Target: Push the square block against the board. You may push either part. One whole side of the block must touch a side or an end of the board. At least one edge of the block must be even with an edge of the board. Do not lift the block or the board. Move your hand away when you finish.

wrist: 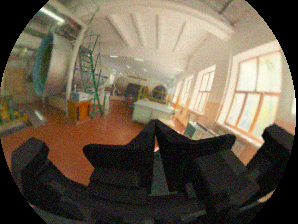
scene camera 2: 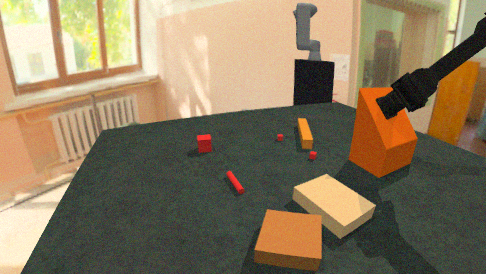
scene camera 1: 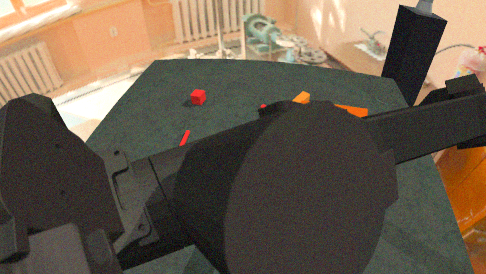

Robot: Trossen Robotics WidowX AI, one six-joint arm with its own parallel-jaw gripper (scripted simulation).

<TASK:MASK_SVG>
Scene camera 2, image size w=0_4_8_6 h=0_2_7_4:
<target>board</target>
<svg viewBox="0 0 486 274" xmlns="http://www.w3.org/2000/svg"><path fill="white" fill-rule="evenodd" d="M294 187L292 199L310 214L321 215L321 223L340 239L372 218L376 207L374 203L355 193L328 174Z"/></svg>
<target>square block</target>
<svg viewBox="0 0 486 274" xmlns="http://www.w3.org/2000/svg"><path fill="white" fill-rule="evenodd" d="M267 209L255 248L254 262L317 271L322 257L321 215Z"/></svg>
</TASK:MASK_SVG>
